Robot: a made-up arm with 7 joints. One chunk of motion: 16 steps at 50 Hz.
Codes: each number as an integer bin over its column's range. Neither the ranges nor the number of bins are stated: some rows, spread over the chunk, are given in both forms.
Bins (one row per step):
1: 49 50 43 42 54 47 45
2: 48 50 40 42 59 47 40
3: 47 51 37 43 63 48 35
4: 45 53 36 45 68 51 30
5: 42 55 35 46 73 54 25
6: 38 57 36 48 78 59 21
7: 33 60 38 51 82 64 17
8: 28 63 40 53 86 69 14
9: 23 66 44 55 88 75 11
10: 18 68 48 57 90 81 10
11: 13 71 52 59 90 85 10
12: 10 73 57 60 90 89 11
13: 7 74 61 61 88 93 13
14: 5 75 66 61 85 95 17
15: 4 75 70 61 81 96 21
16: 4 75 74 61 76 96 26
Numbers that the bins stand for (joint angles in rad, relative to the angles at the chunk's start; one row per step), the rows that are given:
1: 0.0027 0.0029 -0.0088 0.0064 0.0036 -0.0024 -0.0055
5: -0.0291 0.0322 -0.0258 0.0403 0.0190 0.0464 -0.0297
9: -0.1155 0.0967 -0.0067 0.1167 0.0311 0.1927 -0.0467
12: -0.1745 0.1377 0.0209 0.1591 0.0327 0.2903 -0.0467
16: -0.2018 0.1494 0.0570 0.1676 0.0214 0.3391 -0.0285
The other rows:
2: -0.0018 0.0029 -0.0152 0.0064 0.0077 -0.0024 -0.0115
3: -0.0064 0.0088 -0.0215 0.0148 0.0109 0.0045 -0.0176
4: -0.0155 0.0205 -0.0236 0.0318 0.0149 0.0255 -0.0236
6: -0.0473 0.0439 -0.0236 0.0573 0.0230 0.0812 -0.0345
7: -0.0700 0.0615 -0.0194 0.0827 0.0263 0.1161 -0.0394
8: -0.0927 0.0791 -0.0152 0.0997 0.0295 0.1509 -0.0430
10: -0.1382 0.1084 0.0018 0.1336 0.0327 0.2345 -0.0479
11: -0.1609 0.1260 0.0103 0.1506 0.0327 0.2624 -0.0479
13: -0.1882 0.1435 0.0294 0.1676 0.0311 0.3182 -0.0442
14: -0.1973 0.1494 0.0400 0.1676 0.0287 0.3321 -0.0394
15: -0.2018 0.1494 0.0485 0.1676 0.0255 0.3391 -0.0345

